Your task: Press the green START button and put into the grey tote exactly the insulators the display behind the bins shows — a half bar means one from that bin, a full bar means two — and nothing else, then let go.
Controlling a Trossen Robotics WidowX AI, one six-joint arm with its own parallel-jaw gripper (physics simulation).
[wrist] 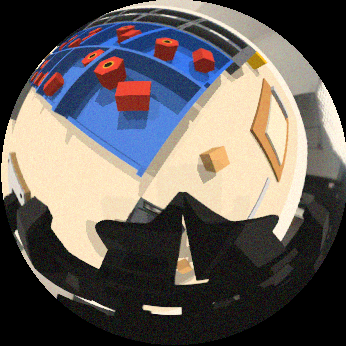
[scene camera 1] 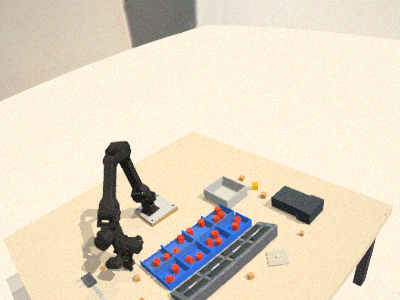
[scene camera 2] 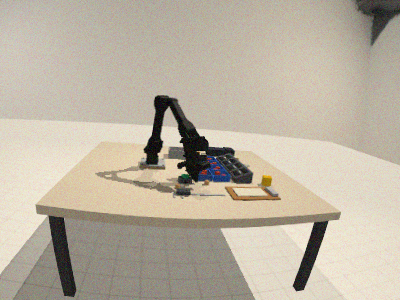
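Note:
My gripper is shut and empty, pointing down, low over the table at the START button. The button's green top shows beside the fingers in scene camera 2; in the wrist view a corner of its dark base shows and the fingers hide its top. The blue bins hold red insulators. The dark grey display stands behind them; its pale marks are too unclear to read as bars. The grey tote stands beyond the far end of the bins, with no insulator visible inside.
A black box stands right of the tote. A yellow cube and several small orange cubes lie about. A dark-headed tool and a brown-framed board lie near the gripper's side.

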